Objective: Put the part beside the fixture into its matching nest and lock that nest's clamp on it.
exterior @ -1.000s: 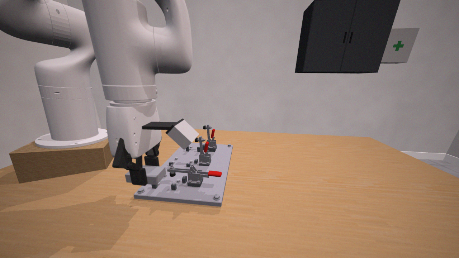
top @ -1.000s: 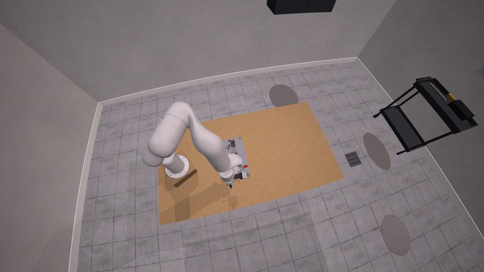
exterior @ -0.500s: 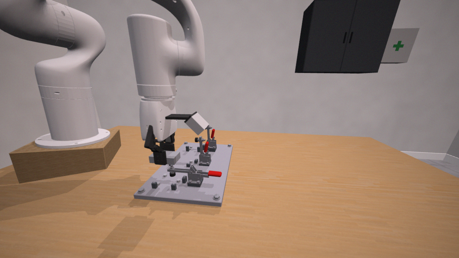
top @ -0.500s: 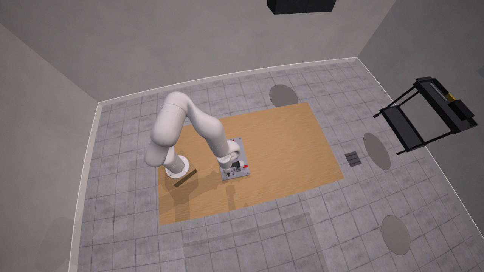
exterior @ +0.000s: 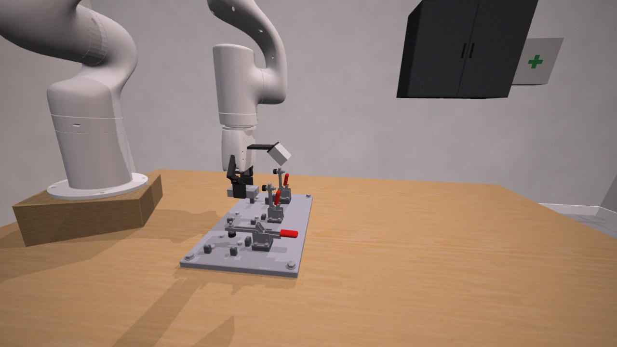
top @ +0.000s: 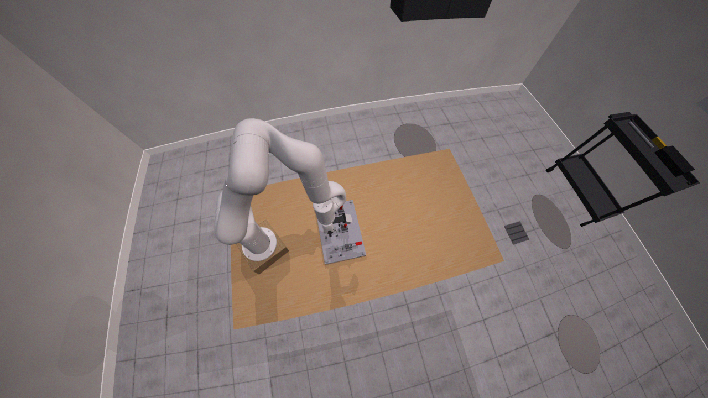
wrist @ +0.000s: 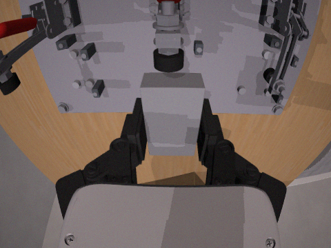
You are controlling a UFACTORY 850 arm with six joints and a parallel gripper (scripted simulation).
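Now: hand 100 mm above the grey fixture plate and 50 mm short of it. From my hand the other things lie so: clamp: 110 mm to the right, 70 mm ahead, 60 mm below; then grey block part: 10 mm below.
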